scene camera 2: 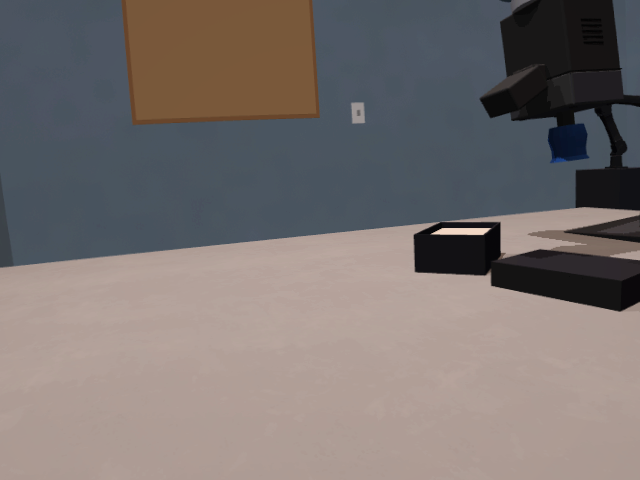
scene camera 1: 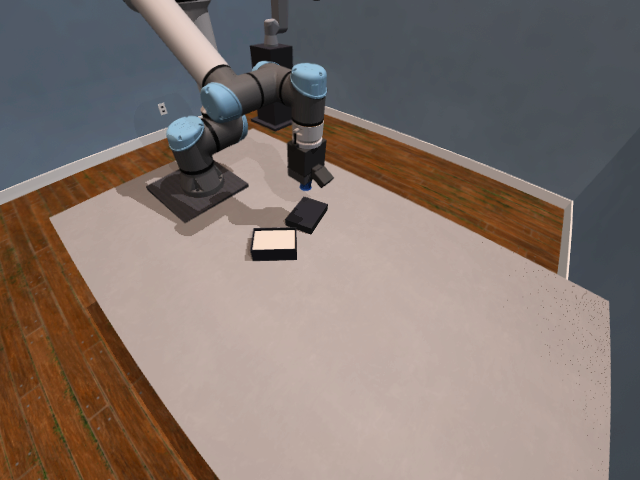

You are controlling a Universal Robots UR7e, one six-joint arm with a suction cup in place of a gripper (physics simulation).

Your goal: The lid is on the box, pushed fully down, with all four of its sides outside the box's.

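Frame: origin at the arm's base, x left, y ahead, z down, level; millimetres.
Seen in the pictures: hand at its tool point: (scene camera 2: 569, 160) (scene camera 1: 305, 186); arm's base at its link origin: (scene camera 1: 203, 183).
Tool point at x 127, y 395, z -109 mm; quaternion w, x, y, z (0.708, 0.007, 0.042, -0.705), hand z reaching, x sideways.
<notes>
Pixels of each thing's top centre, then the offset from my tool point to it. Level surfaces: height alone.
- box at its top centre: (scene camera 2: 459, 227) (scene camera 1: 274, 238) dx -158, dy +24, dz +80 mm
- black lid at its top centre: (scene camera 2: 574, 262) (scene camera 1: 307, 211) dx +8, dy +1, dz +101 mm
- pale table top at its surface level: dz +127 mm
The box (scene camera 1: 273, 254) (scene camera 2: 449, 254) is black with a pale surface inside and stands open side up on the table. The black lid (scene camera 1: 307, 214) (scene camera 2: 558, 279) lies flat on the table, top up and turned at an angle, close to the box's back right corner in scene camera 1. In scene camera 2 the lid is at the right edge, partly cut off. My gripper, a blue suction cup (scene camera 1: 305, 187) (scene camera 2: 568, 159), points down and hangs in the air above and behind the lid, apart from it. It is open and carries nothing.
The pale table top (scene camera 1: 361, 335) (scene camera 2: 258, 361) reaches to the walls and wooden floor. The arm's dark base plate (scene camera 1: 191, 209) is to the left of the lid in scene camera 1. A dark pedestal (scene camera 1: 272, 111) stands behind the table. A small dark block (scene camera 1: 323, 176) juts from the tool beside the cup.
</notes>
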